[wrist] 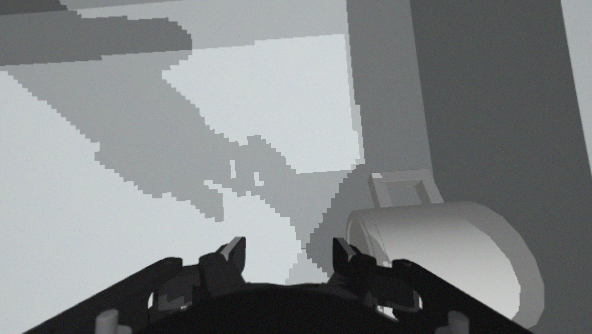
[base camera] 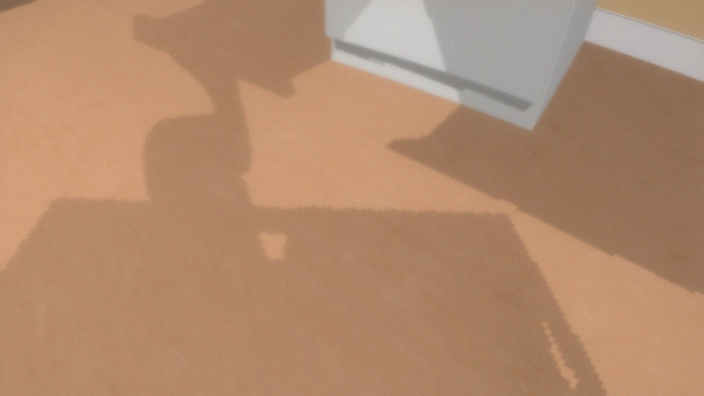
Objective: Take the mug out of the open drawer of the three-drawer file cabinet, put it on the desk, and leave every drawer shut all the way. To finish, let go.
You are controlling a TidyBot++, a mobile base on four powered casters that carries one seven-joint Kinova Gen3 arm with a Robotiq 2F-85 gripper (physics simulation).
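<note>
A pale grey mug lies on its side in the open drawer, at the lower right of the wrist view. Its squarish handle points up the picture and its open end faces left. My gripper is open and empty, left of the mug. The right finger overlaps the mug's open end in the picture; whether they touch I cannot tell. The grey file cabinet shows its lower front and one side at the top of the base view. Its upper part, the open drawer's front and the desk do not show there.
A grey drawer wall runs down the picture beside the mug. In the base view, a white baseboard runs along the wall right of the cabinet. Shadows of the arm and base fall on the orange-brown floor in front of the cabinet.
</note>
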